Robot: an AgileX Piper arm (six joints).
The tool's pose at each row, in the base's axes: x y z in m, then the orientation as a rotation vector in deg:
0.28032, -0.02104, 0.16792, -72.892, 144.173, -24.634
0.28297, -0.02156, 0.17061, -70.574, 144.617, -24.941
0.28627, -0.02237, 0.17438, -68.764, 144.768, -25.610
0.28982, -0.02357, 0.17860, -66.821, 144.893, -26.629
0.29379, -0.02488, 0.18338, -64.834, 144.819, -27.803
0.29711, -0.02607, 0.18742, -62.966, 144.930, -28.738
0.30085, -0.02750, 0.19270, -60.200, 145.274, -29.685
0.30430, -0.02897, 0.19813, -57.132, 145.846, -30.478
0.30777, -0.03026, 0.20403, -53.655, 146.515, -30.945
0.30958, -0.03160, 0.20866, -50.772, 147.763, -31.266
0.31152, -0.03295, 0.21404, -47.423, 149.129, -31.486
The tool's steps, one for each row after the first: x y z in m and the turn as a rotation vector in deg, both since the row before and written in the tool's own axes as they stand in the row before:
-0.00141, -0.00327, -0.00137, 0.606, -0.081, 1.592
-0.00179, -0.00429, -0.00202, 0.791, -0.021, 1.158
-0.00179, -0.00487, -0.00221, 1.027, 0.096, 1.200
-0.00214, -0.00546, -0.00244, 1.207, 0.014, 1.181
-0.00182, -0.00464, -0.00197, 0.956, 0.118, 1.161
-0.00220, -0.00561, -0.00276, 1.080, 0.183, 1.808
-0.00218, -0.00551, -0.00291, 0.954, 0.311, 2.065
-0.00259, -0.00558, -0.00327, 0.803, 0.260, 2.408
-0.00133, -0.00407, -0.00286, 0.328, 0.843, 2.053
-0.00168, -0.00446, -0.00344, 0.301, 0.908, 2.385

